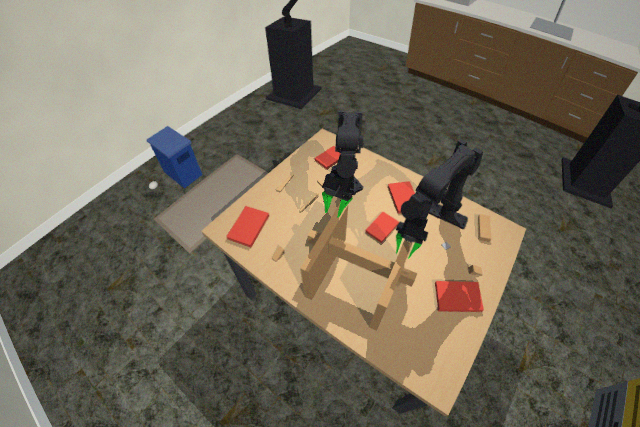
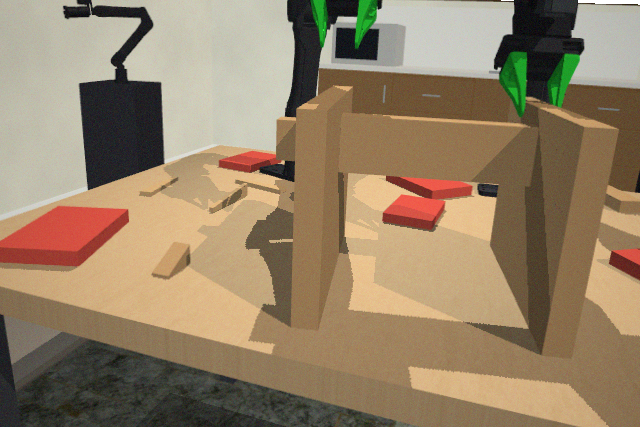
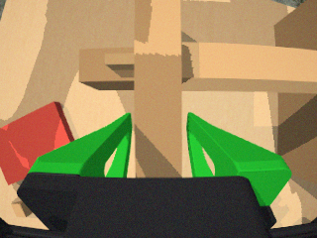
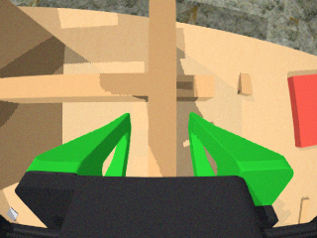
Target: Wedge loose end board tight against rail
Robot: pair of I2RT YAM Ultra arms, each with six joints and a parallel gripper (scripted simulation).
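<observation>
The rail is 13 cm to the right of my left hand, 5 cm below it and 5 cm ahead of it.
</observation>
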